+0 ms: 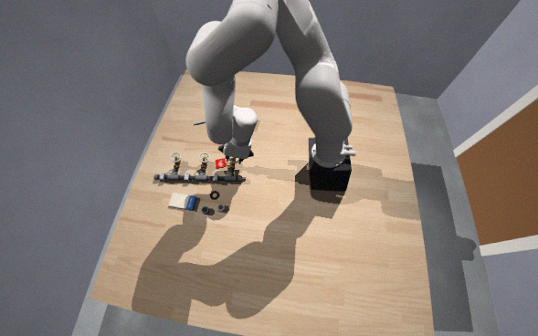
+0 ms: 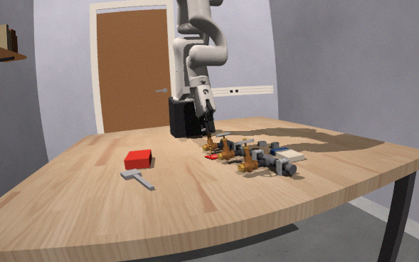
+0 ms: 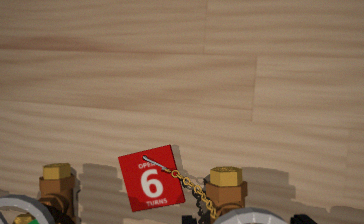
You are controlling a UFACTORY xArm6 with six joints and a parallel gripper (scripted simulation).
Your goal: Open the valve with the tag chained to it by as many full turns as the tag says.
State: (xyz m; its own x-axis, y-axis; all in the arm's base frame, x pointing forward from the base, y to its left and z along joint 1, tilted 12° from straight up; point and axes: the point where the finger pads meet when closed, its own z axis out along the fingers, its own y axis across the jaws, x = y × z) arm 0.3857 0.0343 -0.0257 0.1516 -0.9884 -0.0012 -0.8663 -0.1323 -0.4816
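Now: hand 8 cm short of the red tag, 1 cm to the left of it and 8 cm above it. The rest, counted from my hand: grey hammer-like tool (21 cm ahead, 24 cm to the right, 8 cm below); grey box (19 cm ahead, 21 cm to the left, 7 cm below); red box (5 cm ahead, 25 cm to the right, 7 cm below).
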